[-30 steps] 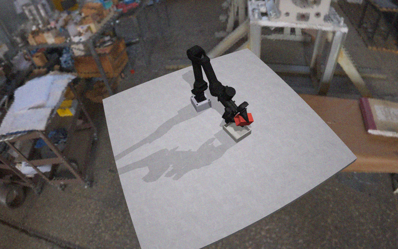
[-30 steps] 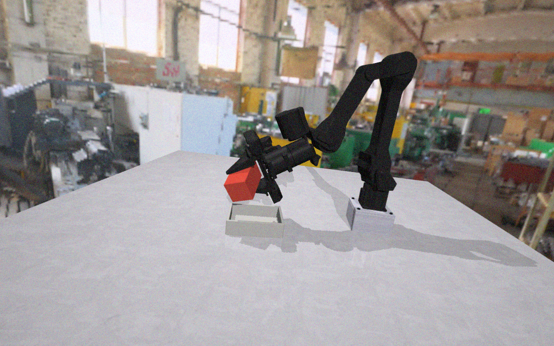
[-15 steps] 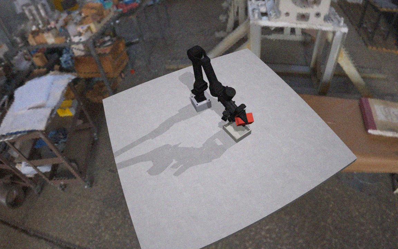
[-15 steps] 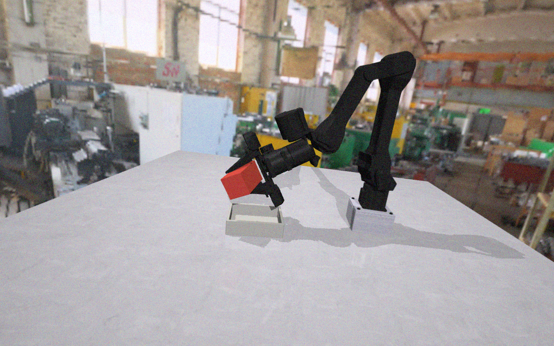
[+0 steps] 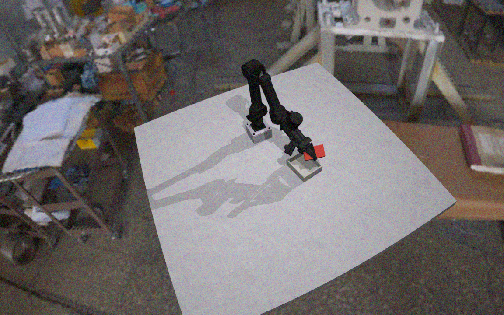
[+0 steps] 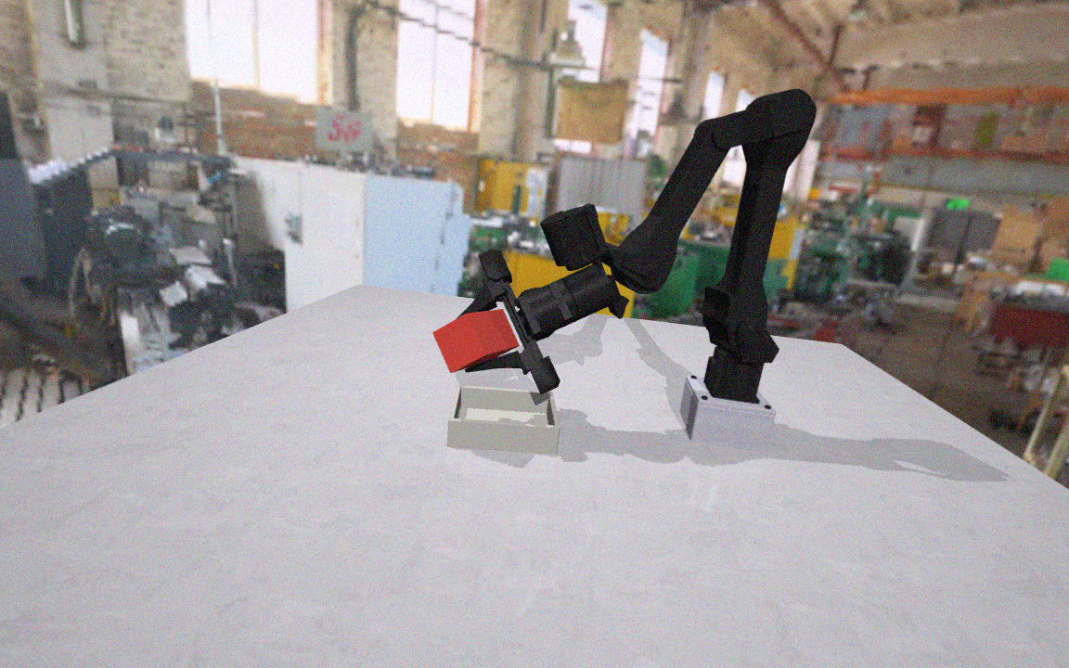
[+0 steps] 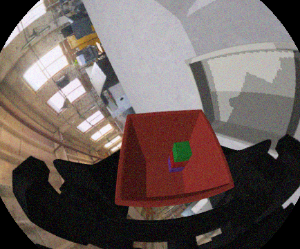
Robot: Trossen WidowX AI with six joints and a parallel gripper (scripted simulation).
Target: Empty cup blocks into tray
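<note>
The green block is 20 mm behind my gripper tip. The rest, counted from my gripper tip: red square cup: 20 mm behind, 20 mm to the left, 20 mm above; red block: 20 mm behind, 20 mm to the left.
</note>
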